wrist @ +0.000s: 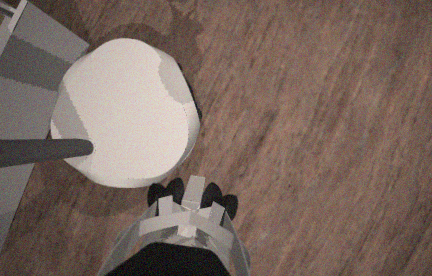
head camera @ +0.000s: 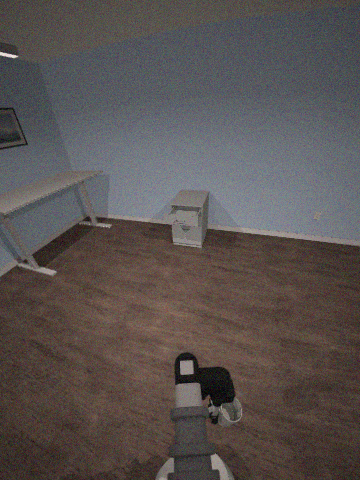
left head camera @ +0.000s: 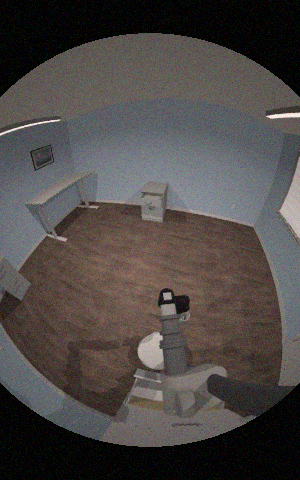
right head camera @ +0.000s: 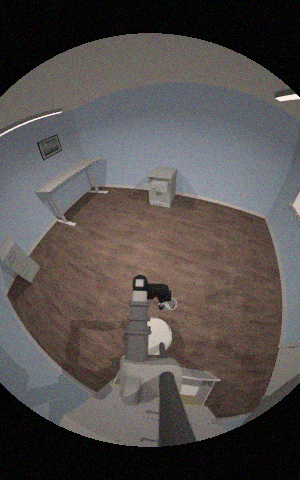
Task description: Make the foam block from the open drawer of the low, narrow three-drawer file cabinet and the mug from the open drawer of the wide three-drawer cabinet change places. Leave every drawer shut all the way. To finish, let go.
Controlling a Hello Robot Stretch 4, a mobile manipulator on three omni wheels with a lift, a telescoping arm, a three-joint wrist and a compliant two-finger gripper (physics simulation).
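Note:
My gripper is shut on the pale mug, held above the floor with its opening up. In the wrist view a pale strip shows between the dark fingertips. The low, narrow cabinet stands far ahead at the back wall; its top drawer is pulled out. The wide cabinet is behind the base, with its low drawer open. The foam block does not show in these views.
A long desk stands along the left wall. Another grey cabinet stands at the left wall, nearer. My round white base is beside the wide cabinet's open drawer.

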